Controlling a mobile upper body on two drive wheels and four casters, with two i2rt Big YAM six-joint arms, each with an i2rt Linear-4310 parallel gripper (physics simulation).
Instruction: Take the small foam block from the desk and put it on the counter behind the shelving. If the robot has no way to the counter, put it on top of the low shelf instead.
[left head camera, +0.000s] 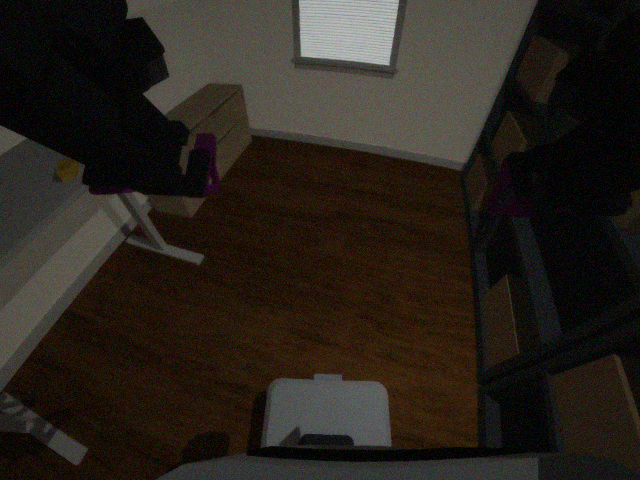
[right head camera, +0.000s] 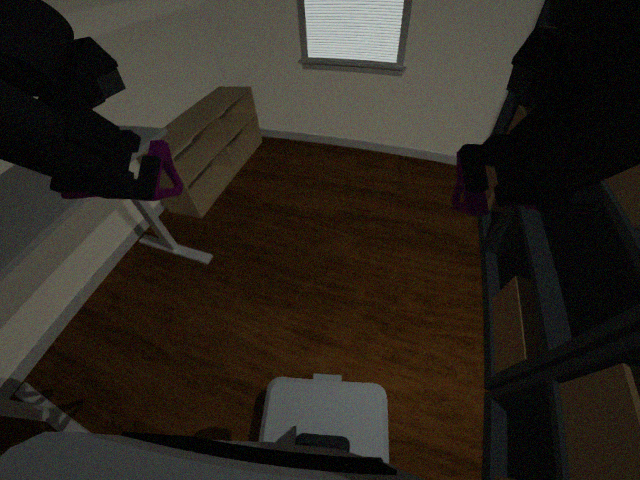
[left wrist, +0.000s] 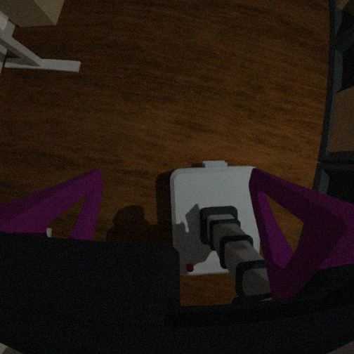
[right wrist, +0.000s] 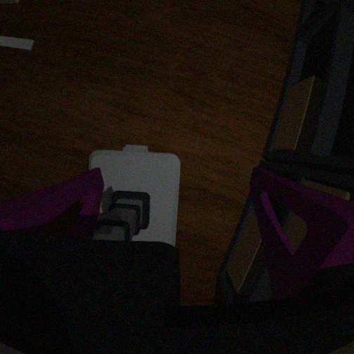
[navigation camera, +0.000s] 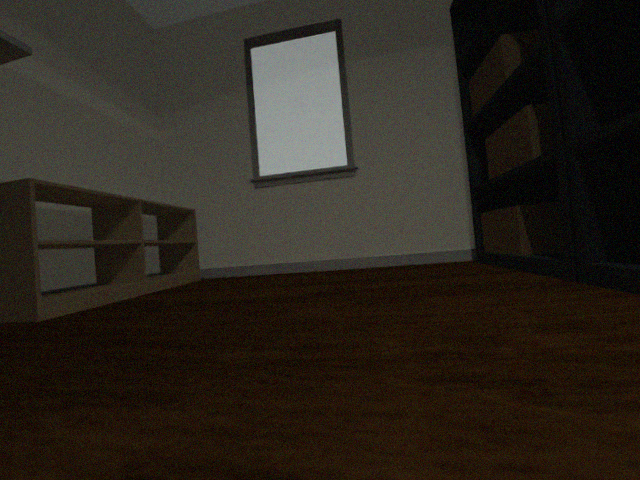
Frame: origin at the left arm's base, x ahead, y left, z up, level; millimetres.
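Seen in the pictures: left gripper, fingertip midpoint: (left head camera: 183, 185) (right head camera: 151, 189); right gripper, fingertip midpoint: (left head camera: 520, 206) (right head camera: 490, 203).
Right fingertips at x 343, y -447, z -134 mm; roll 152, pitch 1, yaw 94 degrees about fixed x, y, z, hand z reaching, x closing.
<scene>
A point is followed by its place in that frame.
A small yellow block (left head camera: 67, 169) {x 811, y 796, z -420 mm}, which looks like the foam block, lies on the grey desk (left head camera: 23, 201) {x 677, y 940, z -460 mm} (right head camera: 31, 206) {x 664, y 963, z -460 mm} at the far left. The low wooden shelf (left head camera: 227, 111) {x 2683, y 843, z -1066 mm} (right head camera: 242, 103) {x 2698, y 772, z -966 mm} (navigation camera: 18, 248) {x 1514, y 974, z -1094 mm} stands beyond the desk against the left wall. Dark shelving (left head camera: 537, 289) {x 631, y -1162, z -877 mm} (right head camera: 547, 289) {x 644, y -1171, z -876 mm} (navigation camera: 568, 180) runs along the right. My left gripper (left head camera: 155, 178) (right head camera: 121, 183) (left wrist: 175, 176) is open and empty, right of the yellow block in the left head camera. My right gripper (left head camera: 537, 204) {x 343, y -447, z -134 mm} (right head camera: 498, 200) {x 343, y -447, z -134 mm} (right wrist: 176, 175) is open and empty in front of the shelving. The counter does not show.
White desk feet (left head camera: 178, 253) (right head camera: 193, 254) (left wrist: 60, 65) stand on the wooden floor (left head camera: 336, 258) {x 1153, y -274, z -1410 mm} (navigation camera: 336, 361) {x 849, y -274, z -1410 mm}. Cardboard boxes (left head camera: 498, 320) {x 615, y -1138, z -1187 mm} (right head camera: 509, 320) {x 623, y -1140, z -1161 mm} (navigation camera: 511, 147) sit in the shelving. A window (left head camera: 346, 31) {x 2577, y -311, z -334 mm} (navigation camera: 299, 103) {x 2574, y -324, z 27 mm} is in the far wall. My pale base (left head camera: 328, 408) {x 204, y -229, z -1150 mm} (right head camera: 325, 408) {x 205, y -227, z -1150 mm} is at the bottom.
</scene>
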